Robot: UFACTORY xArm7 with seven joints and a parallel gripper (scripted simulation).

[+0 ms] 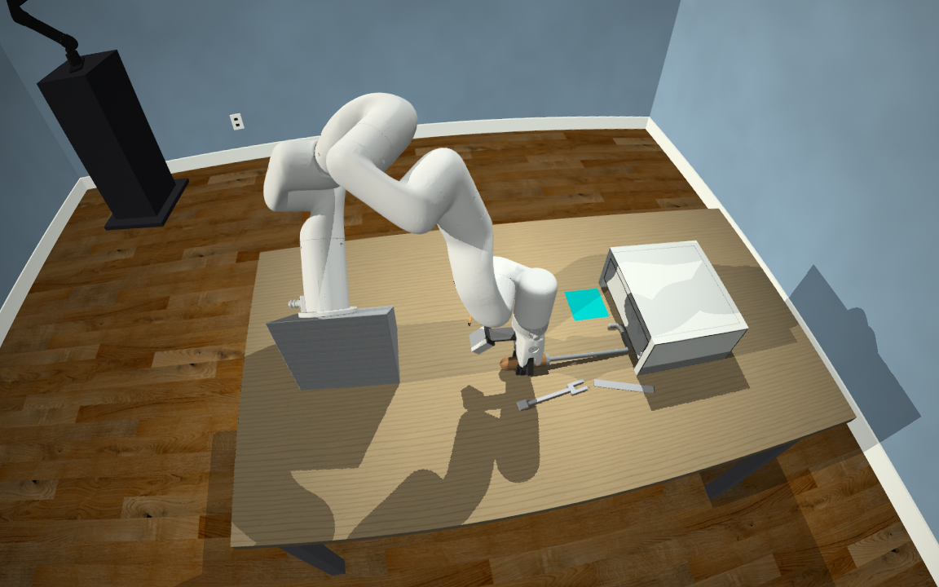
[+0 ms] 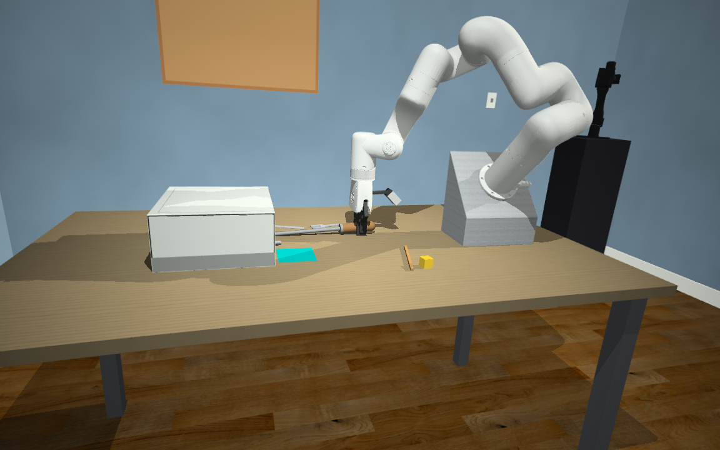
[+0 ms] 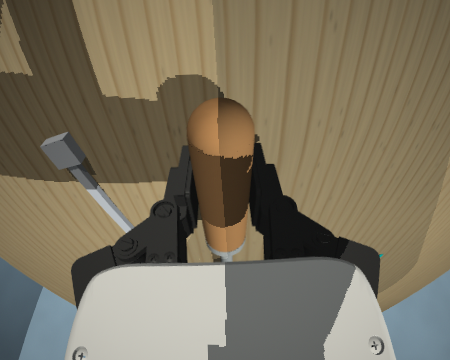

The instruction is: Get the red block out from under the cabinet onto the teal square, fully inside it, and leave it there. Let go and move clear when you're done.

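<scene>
Right now my hand is 200 mm short of the teal square, 190 mm to the right of it and 20 mm above it. Round my hand: grey forked tool (60 mm ahead, 80 mm to the right, 20 mm below); then hooked tool with wooden handle (120 mm ahead, 50 mm to the left, 10 mm below); then thin wooden stick (100 mm behind, 210 mm to the left, 20 mm below).
</scene>
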